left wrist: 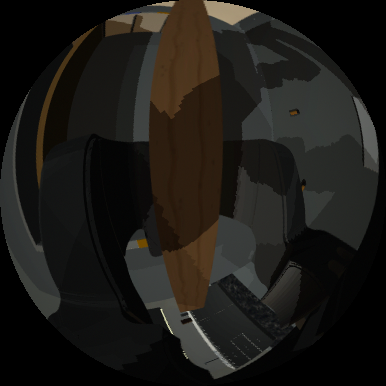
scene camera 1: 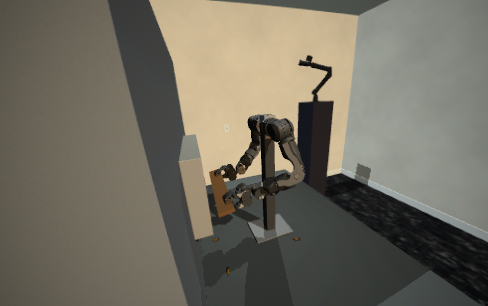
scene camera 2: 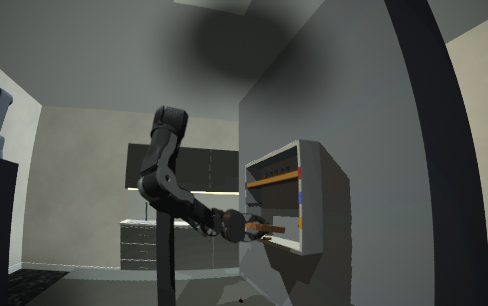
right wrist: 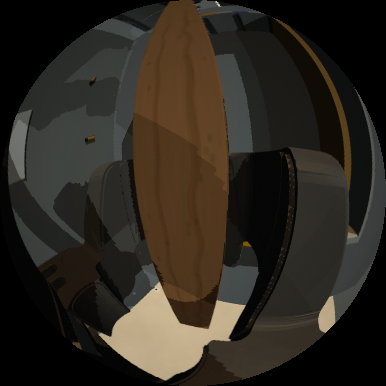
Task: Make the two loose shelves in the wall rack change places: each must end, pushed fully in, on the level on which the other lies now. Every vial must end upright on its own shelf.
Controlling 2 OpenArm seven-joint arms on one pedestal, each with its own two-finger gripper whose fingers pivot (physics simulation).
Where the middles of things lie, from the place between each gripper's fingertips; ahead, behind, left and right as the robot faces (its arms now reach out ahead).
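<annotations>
My right gripper, counted from the rack case (scene camera 2: 310, 184): 17 cm to the right of it, 12 cm short of it, 9 cm below it. Rack case, counted from my left hand: 120 mm ahead of it, 160 mm to the right of it, 90 mm above it.
</annotations>
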